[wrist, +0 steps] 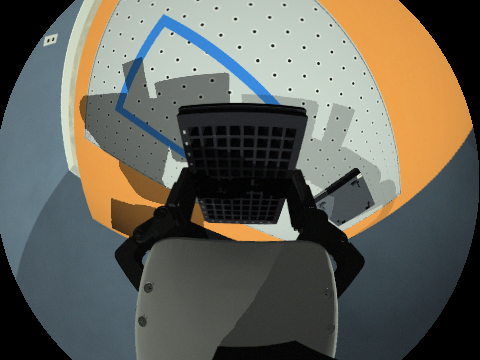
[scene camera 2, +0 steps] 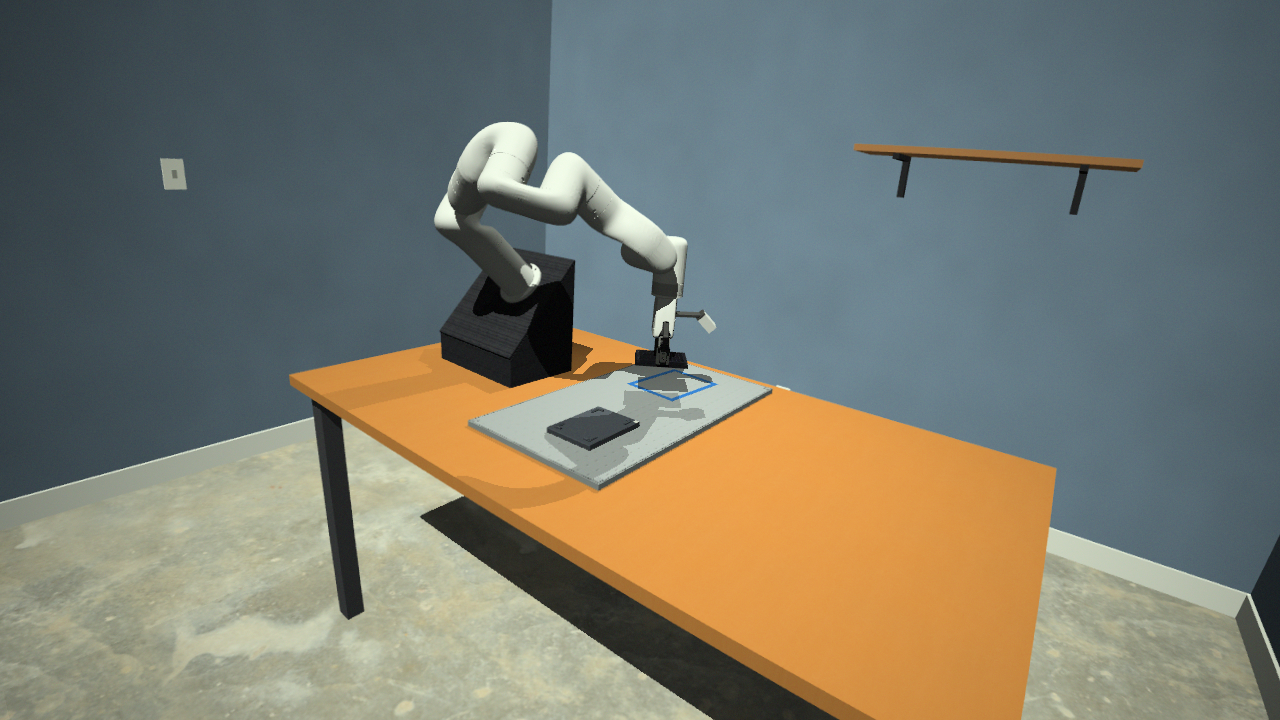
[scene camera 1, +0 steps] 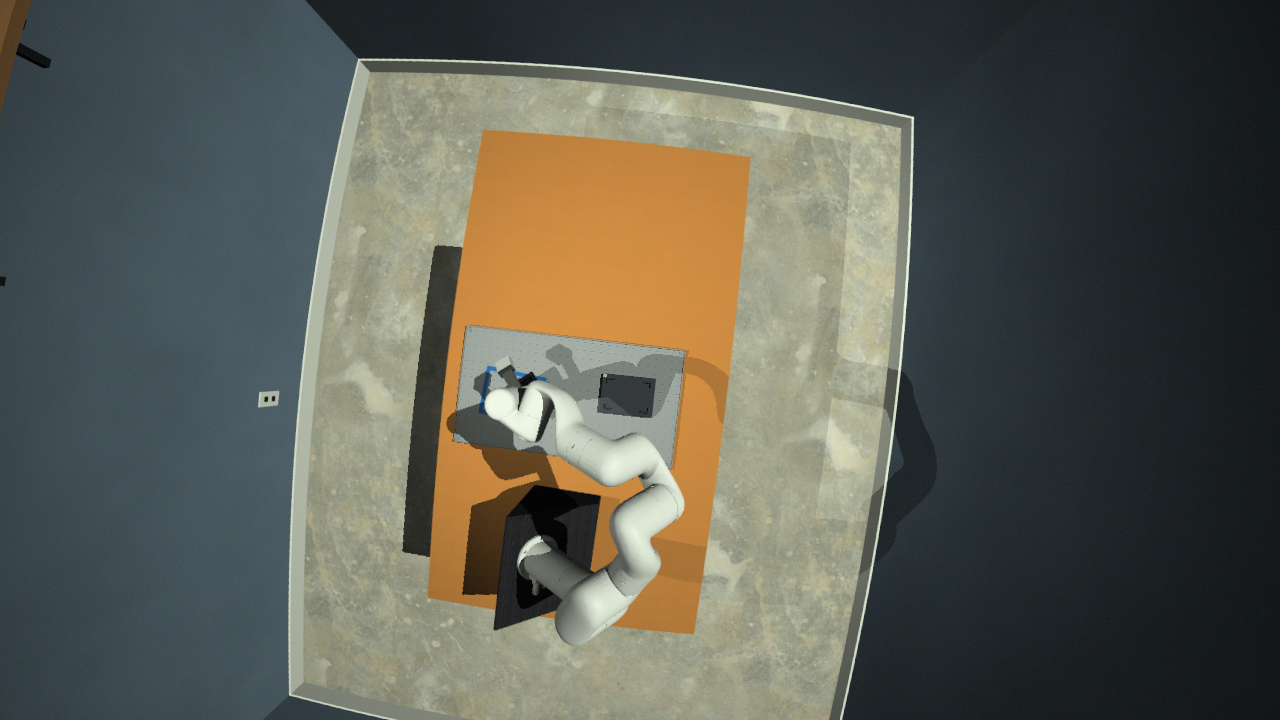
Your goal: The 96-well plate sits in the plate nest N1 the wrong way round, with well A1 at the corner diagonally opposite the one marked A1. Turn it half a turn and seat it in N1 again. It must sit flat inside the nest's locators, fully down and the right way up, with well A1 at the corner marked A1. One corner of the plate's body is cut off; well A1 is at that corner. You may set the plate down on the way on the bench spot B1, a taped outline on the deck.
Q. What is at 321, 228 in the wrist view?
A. My gripper.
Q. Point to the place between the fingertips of my gripper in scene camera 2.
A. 661, 358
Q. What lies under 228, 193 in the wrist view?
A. A black 96-well plate.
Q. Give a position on a dark plate nest N1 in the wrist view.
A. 343, 201
